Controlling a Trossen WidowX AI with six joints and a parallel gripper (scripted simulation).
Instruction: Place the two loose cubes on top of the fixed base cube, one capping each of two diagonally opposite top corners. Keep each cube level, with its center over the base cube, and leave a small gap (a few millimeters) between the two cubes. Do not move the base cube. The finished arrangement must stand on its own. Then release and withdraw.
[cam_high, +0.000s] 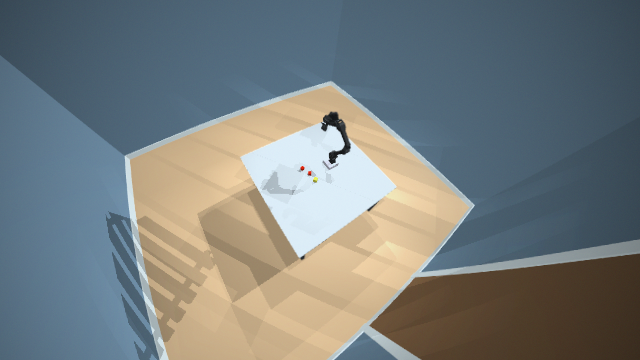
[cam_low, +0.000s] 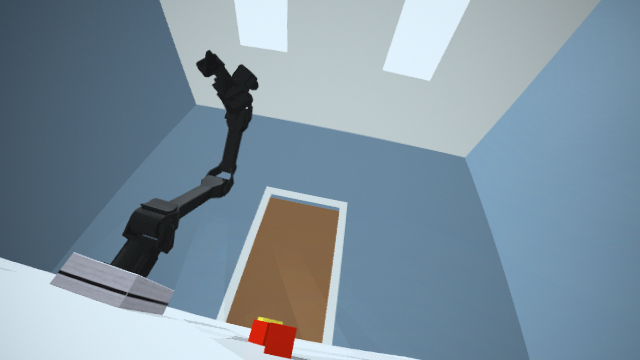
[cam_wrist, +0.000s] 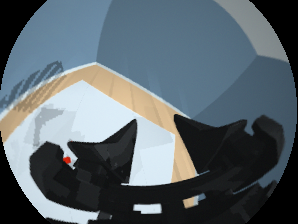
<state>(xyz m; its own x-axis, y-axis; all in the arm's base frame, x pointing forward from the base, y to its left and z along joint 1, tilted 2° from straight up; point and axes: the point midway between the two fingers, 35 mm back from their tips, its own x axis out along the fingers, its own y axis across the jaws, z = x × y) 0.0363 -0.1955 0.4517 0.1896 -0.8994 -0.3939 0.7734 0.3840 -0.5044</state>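
The yellow base cube is 23 cm ahead of my gripper tip, 33 cm to the left of it and 47 cm below it.
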